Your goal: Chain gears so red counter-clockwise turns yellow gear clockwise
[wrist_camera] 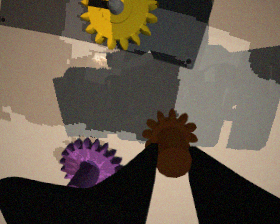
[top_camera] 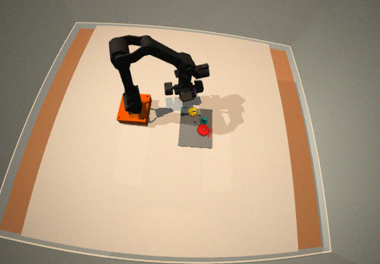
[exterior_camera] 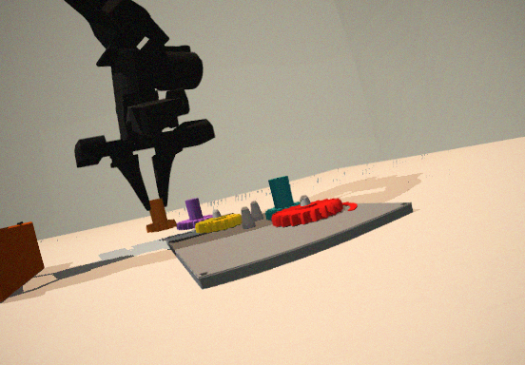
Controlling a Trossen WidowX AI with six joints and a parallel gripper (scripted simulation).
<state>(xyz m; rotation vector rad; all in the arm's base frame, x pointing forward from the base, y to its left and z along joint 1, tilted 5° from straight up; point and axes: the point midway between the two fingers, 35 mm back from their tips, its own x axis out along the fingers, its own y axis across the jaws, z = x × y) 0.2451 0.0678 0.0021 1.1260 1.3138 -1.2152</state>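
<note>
The teal gear lies 14 cm to the right of my gripper tip, 10 cm ahead of it and 2 cm below it. The rest, counted from my gripper tip: purple gear 7 cm ahead, 6 cm to the left, 2 cm below; yellow gear 8 cm to the right, 5 cm ahead, 2 cm below; orange gear 1 cm below.
</note>
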